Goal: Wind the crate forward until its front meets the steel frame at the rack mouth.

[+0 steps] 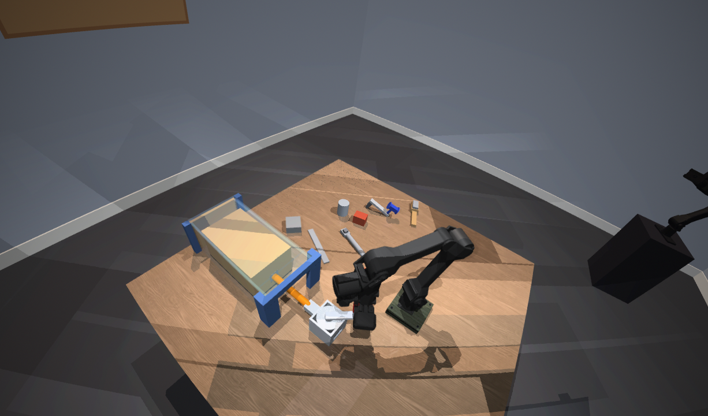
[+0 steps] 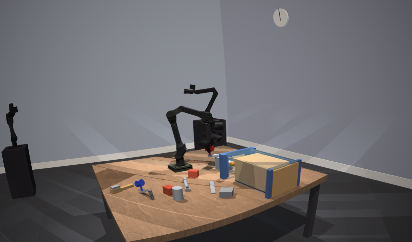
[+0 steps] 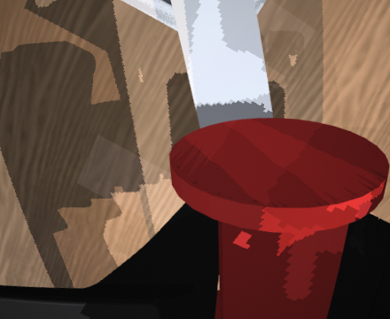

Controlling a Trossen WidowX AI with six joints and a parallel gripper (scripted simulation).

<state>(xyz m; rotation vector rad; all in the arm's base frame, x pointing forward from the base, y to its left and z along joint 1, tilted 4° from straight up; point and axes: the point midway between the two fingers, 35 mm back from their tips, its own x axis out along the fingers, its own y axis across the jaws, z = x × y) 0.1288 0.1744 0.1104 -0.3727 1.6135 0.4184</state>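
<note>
My gripper tip is now 3 cm short of the winch handle, 2 cm to the right of it and 1 cm above it. Also, from my gripper tip: red knob: 2 cm above; grey winch: 6 cm ahead, 6 cm to the left, 9 cm below; blue frame: 24 cm ahead, 5 cm to the left, 1 cm below.
</note>
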